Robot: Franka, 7 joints.
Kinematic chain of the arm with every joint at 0, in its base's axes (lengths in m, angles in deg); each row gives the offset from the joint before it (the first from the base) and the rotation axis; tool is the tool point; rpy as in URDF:
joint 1: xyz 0 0 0.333 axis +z
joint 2: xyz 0 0 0 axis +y
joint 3: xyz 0 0 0.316 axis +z
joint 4: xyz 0.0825 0 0 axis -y
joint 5: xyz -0.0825 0 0.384 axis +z
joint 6: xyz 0 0 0 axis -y
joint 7: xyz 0.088 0 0 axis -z
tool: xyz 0 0 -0.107 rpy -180 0 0
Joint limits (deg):
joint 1: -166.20..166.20
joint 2: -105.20..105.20
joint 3: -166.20..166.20
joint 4: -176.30..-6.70
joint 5: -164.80..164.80
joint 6: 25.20..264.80
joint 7: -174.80..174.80
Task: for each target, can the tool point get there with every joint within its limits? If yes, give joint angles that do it. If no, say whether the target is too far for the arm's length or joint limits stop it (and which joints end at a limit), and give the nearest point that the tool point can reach.
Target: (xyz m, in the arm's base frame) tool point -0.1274 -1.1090 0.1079
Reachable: no: too far | nearest point -0.0960 -0.8355 0.1634 | short by 0.281 m
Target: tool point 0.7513 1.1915 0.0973
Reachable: no: too far | nearest point 0.4513 0.7157 0.1914 | short by 0.570 m
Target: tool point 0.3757 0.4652 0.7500
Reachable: yes | joints 38.16 16.81 2.38 -75.57 121.83 61.98 123.45
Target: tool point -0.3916 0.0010 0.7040
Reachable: yes | joints 75.53 46.25 137.46 -102.80 -24.68 74.01 -110.32
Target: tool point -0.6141 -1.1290 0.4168
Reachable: no: too far | nearest point -0.4091 -0.7520 0.3888 | short by 0.430 m
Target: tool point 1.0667 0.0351 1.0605
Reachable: no: too far | nearest point 0.7085 0.0233 0.8162 | short by 0.434 m
